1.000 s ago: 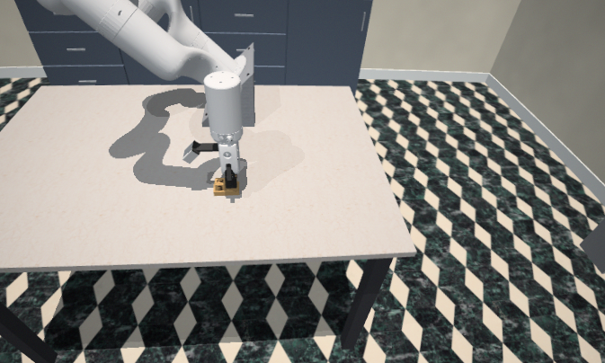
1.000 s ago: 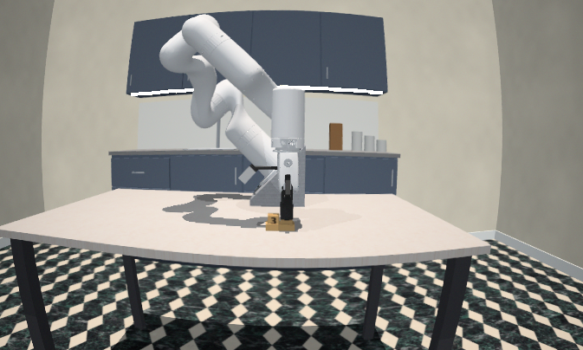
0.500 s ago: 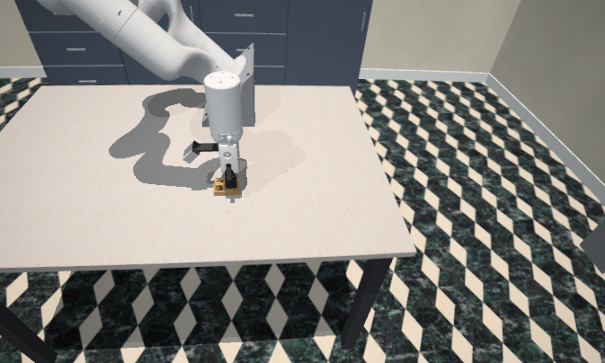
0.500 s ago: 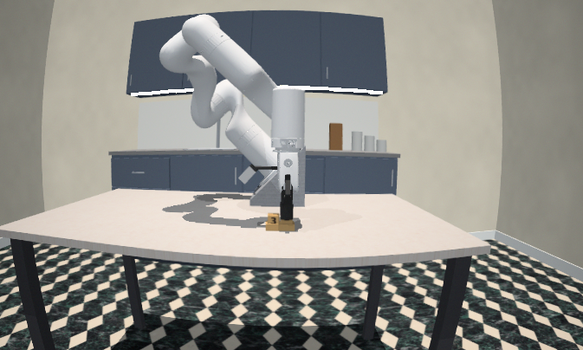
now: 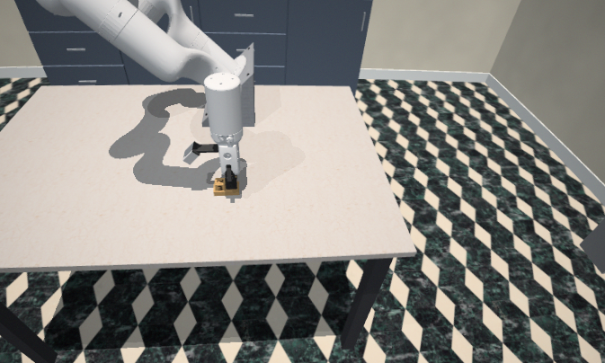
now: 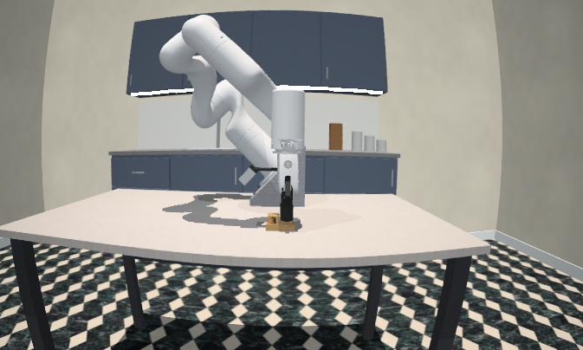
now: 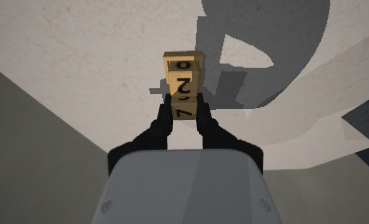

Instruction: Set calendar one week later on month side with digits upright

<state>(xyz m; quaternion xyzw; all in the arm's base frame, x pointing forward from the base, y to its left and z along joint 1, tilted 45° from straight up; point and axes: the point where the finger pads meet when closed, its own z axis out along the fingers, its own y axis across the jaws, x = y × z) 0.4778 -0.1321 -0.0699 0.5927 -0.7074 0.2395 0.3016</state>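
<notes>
The wooden tray lies 2 cm to the right of my hand and 4 cm below it.
</notes>
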